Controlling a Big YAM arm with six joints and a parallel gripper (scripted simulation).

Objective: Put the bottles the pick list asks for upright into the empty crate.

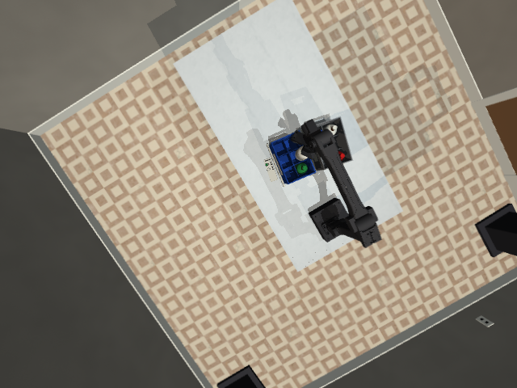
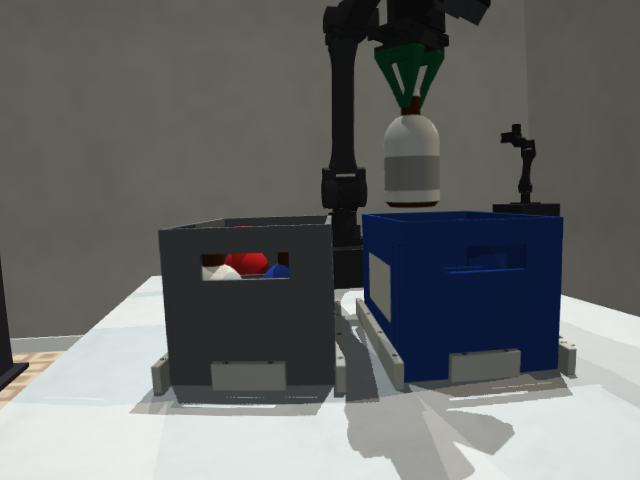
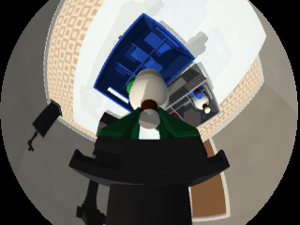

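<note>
The white bottle is 6 cm below my hand. From my hand the other things lie so: green bottle (24 cm below, 9 cm behind, 2 cm to the left); blue bottle (24 cm below, 18 cm to the right, 4 cm ahead); blue crate (24 cm below, 4 cm to the left).
</note>
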